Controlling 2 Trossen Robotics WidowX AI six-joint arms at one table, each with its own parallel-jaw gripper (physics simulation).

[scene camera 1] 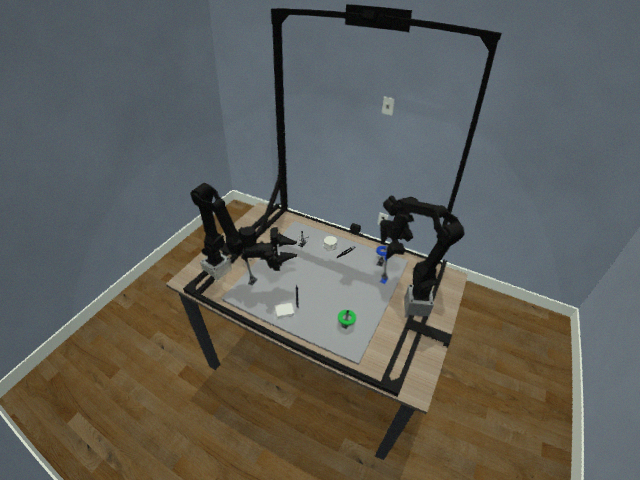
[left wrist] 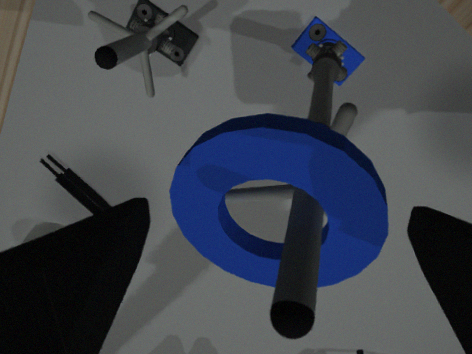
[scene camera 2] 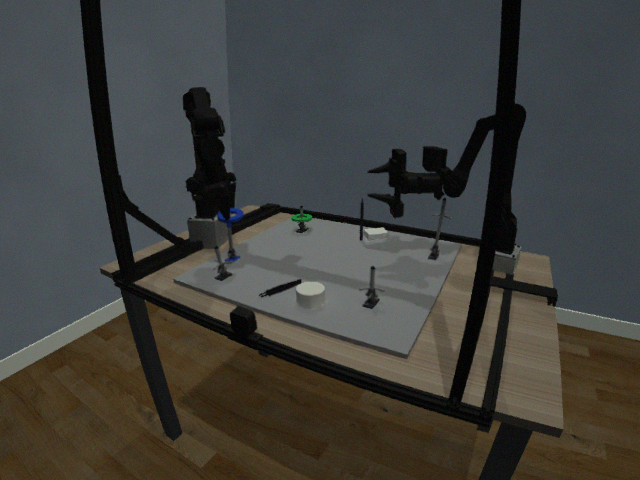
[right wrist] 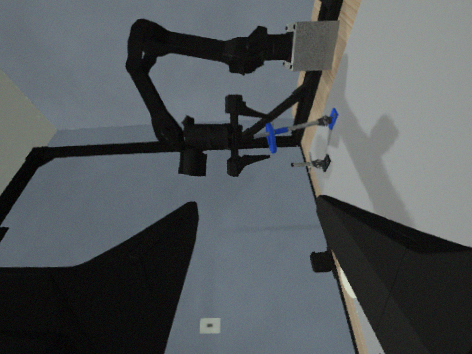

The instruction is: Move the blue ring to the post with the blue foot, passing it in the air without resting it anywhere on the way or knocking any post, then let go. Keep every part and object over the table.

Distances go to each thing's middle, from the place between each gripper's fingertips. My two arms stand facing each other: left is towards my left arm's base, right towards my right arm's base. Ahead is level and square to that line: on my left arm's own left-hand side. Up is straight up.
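My left gripper: right at the blue ring [left wrist: 325, 164]. My right gripper: 16 cm past the ring, 34 cm to the right of it, 7 cm above it. By its middle, blue ring nearer to my left gripper than to my right gripper.
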